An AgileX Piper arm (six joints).
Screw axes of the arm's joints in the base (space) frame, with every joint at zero. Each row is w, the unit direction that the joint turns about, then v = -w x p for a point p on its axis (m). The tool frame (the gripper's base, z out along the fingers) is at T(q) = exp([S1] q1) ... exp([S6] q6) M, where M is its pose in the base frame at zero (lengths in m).
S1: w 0 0 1 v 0.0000 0.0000 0.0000
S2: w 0 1 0 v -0.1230 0.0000 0.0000
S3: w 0 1 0 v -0.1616 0.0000 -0.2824
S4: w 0.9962 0 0.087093 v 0.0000 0.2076 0.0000
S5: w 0 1 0 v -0.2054 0.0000 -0.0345
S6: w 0.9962 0 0.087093 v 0.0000 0.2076 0.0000
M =
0.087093 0 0.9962 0.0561
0 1 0 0.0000
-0.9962 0 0.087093 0.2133
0 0 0 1
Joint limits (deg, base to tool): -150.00..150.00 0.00..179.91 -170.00..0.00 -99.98..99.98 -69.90..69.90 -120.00..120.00
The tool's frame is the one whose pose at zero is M.
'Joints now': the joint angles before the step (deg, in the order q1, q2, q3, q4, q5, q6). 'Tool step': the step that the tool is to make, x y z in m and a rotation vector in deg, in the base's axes. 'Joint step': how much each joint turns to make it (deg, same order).
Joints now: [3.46 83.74 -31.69 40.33 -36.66 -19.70]
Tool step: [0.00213 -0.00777 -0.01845 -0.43 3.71 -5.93]
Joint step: [0.06 3.92 0.00 7.94 -2.98 -4.52]
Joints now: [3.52 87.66 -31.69 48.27 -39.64 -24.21]
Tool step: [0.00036 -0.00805 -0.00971 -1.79 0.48 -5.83]
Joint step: [0.04 2.92 -0.01 5.06 -5.32 -1.99]
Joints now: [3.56 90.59 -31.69 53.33 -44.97 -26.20]
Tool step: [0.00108 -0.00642 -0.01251 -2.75 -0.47 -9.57]
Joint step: [1.48 4.89 -0.89 8.44 -9.44 -1.28]
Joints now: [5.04 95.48 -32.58 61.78 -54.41 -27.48]
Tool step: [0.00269 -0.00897 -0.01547 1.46 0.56 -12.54]
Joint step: [0.26 5.37 -3.08 11.95 -5.59 -0.35]
